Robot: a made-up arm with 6 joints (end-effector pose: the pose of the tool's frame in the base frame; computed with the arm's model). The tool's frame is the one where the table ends. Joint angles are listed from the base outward.
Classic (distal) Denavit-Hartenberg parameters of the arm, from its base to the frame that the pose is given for. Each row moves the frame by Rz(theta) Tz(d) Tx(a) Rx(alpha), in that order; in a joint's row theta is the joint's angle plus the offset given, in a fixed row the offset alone. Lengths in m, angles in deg.
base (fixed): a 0.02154, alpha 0, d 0, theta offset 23.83
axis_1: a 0.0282, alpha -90, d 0.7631, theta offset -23.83
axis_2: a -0.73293, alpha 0, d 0, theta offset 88.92
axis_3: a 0.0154, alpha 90, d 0.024, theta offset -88.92
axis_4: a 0.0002, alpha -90, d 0.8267, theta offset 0
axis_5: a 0.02, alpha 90, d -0.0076, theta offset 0
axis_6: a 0.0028, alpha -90, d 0.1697, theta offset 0
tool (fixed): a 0, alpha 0, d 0.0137, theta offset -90
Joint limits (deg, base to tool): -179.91..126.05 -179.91..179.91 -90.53..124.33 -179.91..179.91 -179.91..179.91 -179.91..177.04
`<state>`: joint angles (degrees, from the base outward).
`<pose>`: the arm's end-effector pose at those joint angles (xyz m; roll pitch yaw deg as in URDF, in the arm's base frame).
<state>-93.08 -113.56 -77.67 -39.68 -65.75 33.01</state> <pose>0.1622 0.3688 -0.4164 -64.40 15.44 -55.93</pose>
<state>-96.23 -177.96 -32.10 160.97 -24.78 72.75</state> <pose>-0.0244 -0.4321 -0.8595 95.10 79.83 -146.93</pose>
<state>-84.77 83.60 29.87 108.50 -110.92 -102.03</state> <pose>0.0197 -1.4505 0.4661 -130.71 7.45 158.53</pose>
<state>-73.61 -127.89 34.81 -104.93 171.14 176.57</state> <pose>-0.2992 1.1624 0.2593 -168.21 -0.77 -82.17</pose>
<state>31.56 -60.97 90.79 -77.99 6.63 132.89</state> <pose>-0.0784 -0.0589 1.9660 -24.46 -58.19 19.19</pose>
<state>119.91 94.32 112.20 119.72 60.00 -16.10</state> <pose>-0.3314 0.2962 -0.1039 104.18 39.72 -162.17</pose>
